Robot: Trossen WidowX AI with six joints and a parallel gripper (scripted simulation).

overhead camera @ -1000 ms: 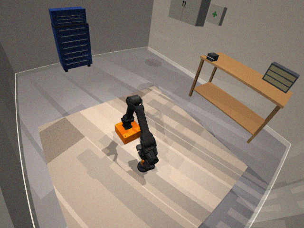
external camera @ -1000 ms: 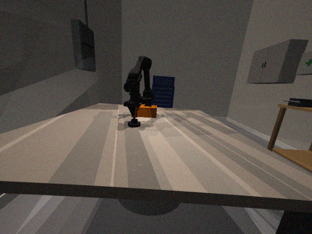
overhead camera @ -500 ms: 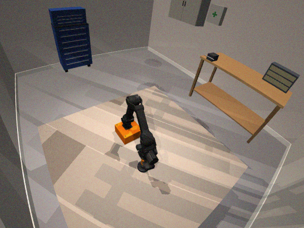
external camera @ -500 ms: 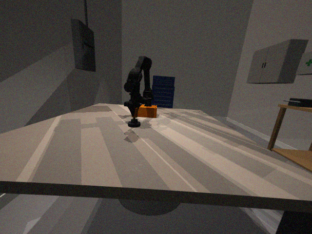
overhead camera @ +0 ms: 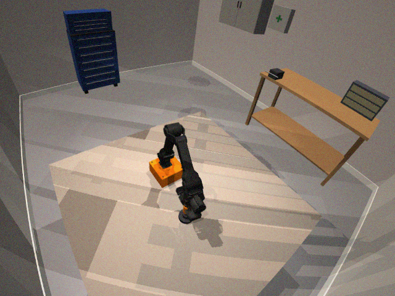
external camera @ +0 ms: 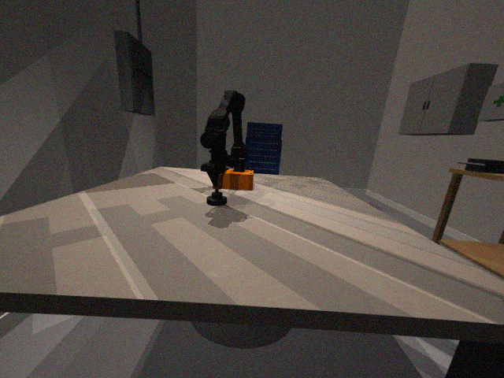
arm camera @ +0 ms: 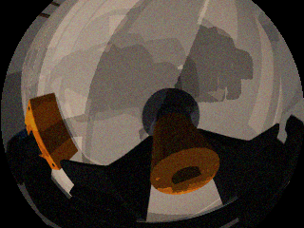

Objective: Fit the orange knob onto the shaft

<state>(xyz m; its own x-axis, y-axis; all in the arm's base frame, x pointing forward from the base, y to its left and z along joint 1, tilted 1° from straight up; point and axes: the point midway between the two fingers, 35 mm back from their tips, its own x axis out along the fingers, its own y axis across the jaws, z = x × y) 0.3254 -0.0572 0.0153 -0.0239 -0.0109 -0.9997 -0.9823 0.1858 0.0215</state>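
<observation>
My gripper tip is 40 mm above the dark round pedestal. Also, from my gripper tip: knob 20 mm above.
</observation>
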